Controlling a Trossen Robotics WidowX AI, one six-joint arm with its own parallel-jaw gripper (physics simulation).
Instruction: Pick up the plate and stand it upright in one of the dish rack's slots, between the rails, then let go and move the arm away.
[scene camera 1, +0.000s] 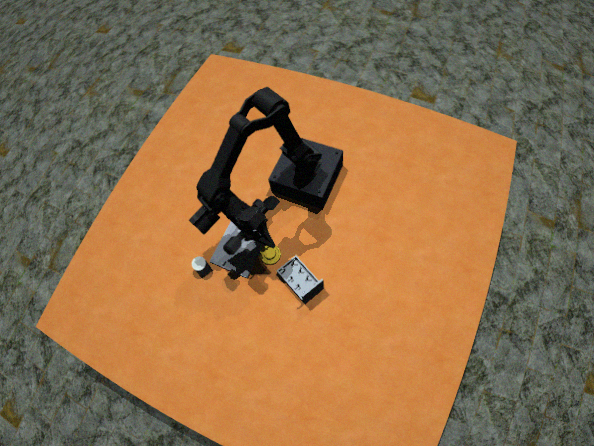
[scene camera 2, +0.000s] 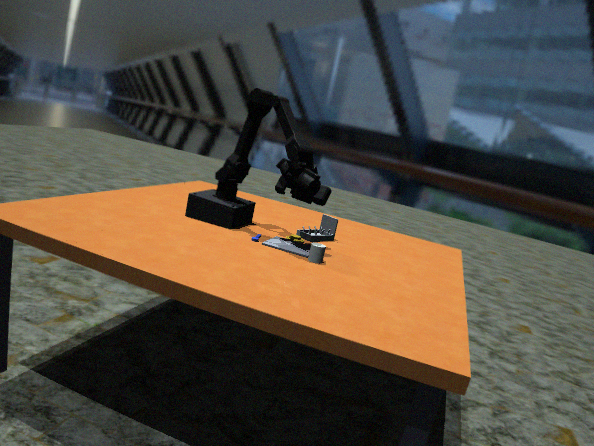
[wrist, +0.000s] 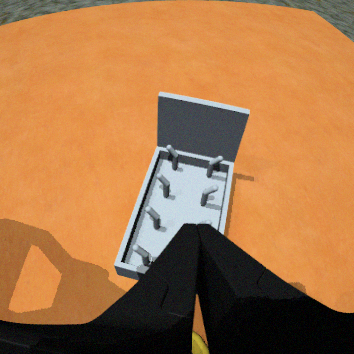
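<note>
The yellow plate (scene camera 1: 270, 255) (scene camera 2: 295, 239) lies low beside the dish rack, at the edge of a pale board; part of it also shows at the bottom of the wrist view (wrist: 199, 343). Whether it rests partly on the board is hard to tell. The dish rack (scene camera 1: 314, 291) (scene camera 2: 328, 226) (wrist: 200, 125) is a pale tray with two rows of short slanted pegs and a tall panel at one end. No plate shows between the visible pegs. My gripper (scene camera 1: 273, 246) (wrist: 194, 235) is shut and empty, tilted above the plate; its fingertips are hidden in scene camera 2.
The pale flat board (scene camera 1: 223, 254) (scene camera 2: 284, 245) lies under the arm, partly shadowed. A white cylinder (scene camera 1: 198, 264) (scene camera 2: 317, 253) stands by its far end from the rack. A small blue object (scene camera 2: 256, 237) lies between the board and the arm's black base (scene camera 1: 306, 172) (scene camera 2: 220, 208).
</note>
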